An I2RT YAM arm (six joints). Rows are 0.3 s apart.
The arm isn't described. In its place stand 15 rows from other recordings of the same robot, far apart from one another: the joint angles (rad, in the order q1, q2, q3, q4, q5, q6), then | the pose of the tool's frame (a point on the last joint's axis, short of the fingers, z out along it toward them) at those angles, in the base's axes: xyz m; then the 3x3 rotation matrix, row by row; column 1 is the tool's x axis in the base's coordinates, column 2 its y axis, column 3 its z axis.
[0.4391 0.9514 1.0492 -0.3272 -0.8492 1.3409] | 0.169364 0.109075 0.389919; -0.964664 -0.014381 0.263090; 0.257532 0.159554 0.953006; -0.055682 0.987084 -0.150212
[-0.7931 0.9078 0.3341 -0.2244 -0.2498 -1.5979] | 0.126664 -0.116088 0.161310; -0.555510 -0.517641 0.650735; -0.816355 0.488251 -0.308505; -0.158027 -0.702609 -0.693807
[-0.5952 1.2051 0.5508 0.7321 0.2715 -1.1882] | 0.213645 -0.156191 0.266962; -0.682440 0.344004 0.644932; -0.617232 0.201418 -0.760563; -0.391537 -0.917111 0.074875
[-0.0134 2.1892 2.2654 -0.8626 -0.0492 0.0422] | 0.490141 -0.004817 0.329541; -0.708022 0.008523 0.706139; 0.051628 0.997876 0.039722; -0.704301 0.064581 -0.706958
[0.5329 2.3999 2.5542 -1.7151 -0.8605 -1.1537] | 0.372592 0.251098 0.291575; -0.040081 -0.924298 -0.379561; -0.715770 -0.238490 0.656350; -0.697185 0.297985 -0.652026
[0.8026 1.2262 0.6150 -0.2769 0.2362 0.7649] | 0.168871 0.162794 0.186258; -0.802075 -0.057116 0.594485; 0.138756 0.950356 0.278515; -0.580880 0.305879 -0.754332
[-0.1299 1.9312 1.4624 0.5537 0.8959 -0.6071] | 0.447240 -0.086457 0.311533; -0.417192 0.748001 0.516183; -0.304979 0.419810 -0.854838; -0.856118 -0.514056 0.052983
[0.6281 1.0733 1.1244 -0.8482 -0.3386 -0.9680] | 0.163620 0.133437 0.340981; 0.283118 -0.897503 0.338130; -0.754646 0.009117 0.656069; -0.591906 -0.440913 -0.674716
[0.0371 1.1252 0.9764 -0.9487 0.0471 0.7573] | 0.207264 0.006016 0.277222; -0.657083 0.599685 0.456750; 0.662284 0.748646 -0.030162; -0.360032 0.282679 -0.889083
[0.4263 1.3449 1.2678 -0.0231 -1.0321 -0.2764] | 0.261936 0.152521 0.402516; 0.182480 -0.977058 0.109817; -0.070887 0.098327 0.992626; -0.980651 -0.188919 -0.051318
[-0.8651 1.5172 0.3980 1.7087 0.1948 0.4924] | 0.161631 -0.200317 0.243424; 0.720090 0.579550 0.381564; -0.129984 0.652832 -0.746267; -0.681597 0.487782 0.545431
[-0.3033 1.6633 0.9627 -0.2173 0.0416 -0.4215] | 0.321099 -0.102041 0.177261; -0.823676 -0.015854 0.566839; -0.170552 0.960252 -0.220972; -0.540804 -0.278685 -0.793640
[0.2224 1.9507 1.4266 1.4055 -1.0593 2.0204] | 0.401045 0.122521 0.358564; -0.911570 -0.395782 0.111337; 0.245826 -0.307608 0.919210; -0.329559 0.865294 0.377700
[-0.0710 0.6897 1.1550 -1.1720 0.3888 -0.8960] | 0.088519 -0.019824 0.375596; -0.680438 -0.285075 0.675083; -0.675989 0.599845 -0.428047; -0.282920 -0.747608 -0.600865
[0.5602 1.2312 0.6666 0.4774 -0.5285 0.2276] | 0.223838 0.161588 0.272897; -0.271432 -0.844947 0.460858; 0.059763 0.463114 0.884281; -0.960600 0.267564 -0.075207
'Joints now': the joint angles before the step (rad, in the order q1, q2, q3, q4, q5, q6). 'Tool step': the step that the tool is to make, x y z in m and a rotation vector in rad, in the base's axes. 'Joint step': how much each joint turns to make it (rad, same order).
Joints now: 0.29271, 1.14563, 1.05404, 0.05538, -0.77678, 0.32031
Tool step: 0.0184, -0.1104, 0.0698, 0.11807, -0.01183, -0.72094
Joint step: -0.39645, 0.03481, 0.26406, -0.12844, 0.32710, 0.13370
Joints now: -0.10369, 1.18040, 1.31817, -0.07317, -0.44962, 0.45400
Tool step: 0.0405, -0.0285, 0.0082, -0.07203, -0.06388, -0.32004
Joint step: -0.05039, 0.14918, 0.11094, 0.08265, 0.26333, -0.09056
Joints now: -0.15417, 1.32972, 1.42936, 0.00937, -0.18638, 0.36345
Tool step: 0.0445, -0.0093, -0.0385, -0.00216, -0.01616, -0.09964
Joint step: 0.00362, 0.12920, -0.05964, 0.20357, 0.10260, -0.01178
